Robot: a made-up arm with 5 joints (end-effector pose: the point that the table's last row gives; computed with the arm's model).
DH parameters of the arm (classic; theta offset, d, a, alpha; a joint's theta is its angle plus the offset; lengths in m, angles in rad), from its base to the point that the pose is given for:
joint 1: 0 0.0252 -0.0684 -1.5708
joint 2: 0 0.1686 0.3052 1.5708
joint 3: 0 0.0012 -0.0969 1.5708
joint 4: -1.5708 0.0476 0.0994 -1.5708
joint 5: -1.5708 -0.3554 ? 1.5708
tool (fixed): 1.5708 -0.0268 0 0
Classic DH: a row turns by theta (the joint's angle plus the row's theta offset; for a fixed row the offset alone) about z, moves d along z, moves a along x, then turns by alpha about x.
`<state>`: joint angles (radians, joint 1 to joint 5).
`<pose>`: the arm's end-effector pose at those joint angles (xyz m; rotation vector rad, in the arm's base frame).
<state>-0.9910 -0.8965 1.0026 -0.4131 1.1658</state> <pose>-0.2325 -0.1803 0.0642 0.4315 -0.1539 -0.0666</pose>
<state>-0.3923 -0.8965 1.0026 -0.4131 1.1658</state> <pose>-0.0904 -0.2800 0.0642 0.4629 -0.0200 0.5215</pose>
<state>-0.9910 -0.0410 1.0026 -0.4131 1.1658</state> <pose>-0.2337 -0.1785 -0.0186 1.1140 0.3465 -0.2230</pose>
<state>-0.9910 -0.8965 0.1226 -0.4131 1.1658</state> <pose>-0.0469 0.1480 -0.1522 0.7684 -0.8346 -0.5192</pose>
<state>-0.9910 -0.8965 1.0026 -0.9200 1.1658</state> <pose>-0.2953 -0.0414 0.2039 0.4646 0.1461 -0.4795</pose>
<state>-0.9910 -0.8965 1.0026 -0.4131 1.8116</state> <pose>-0.2216 -0.1217 0.0269 1.0757 -0.1741 -0.0149</pose>
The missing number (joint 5, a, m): 0.1076
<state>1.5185 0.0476 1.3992 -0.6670 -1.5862</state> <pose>0.2223 0.2444 0.2378 0.8517 1.7877 -1.9964</pose>
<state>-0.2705 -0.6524 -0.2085 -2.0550 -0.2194</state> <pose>-0.0814 0.0414 0.4663 0.2259 1.3730 -0.1212</pose>
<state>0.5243 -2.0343 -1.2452 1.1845 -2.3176</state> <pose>-0.0903 0.3950 0.3847 0.1949 0.4667 -2.1527</pose>
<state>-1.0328 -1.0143 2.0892 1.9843 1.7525</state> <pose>0.4399 -0.0176 0.0604 1.0731 0.2576 2.5458</pose>
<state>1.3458 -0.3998 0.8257 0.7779 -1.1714</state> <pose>0.1957 0.1354 -0.1494 0.2899 -1.7540 1.1090</pose>
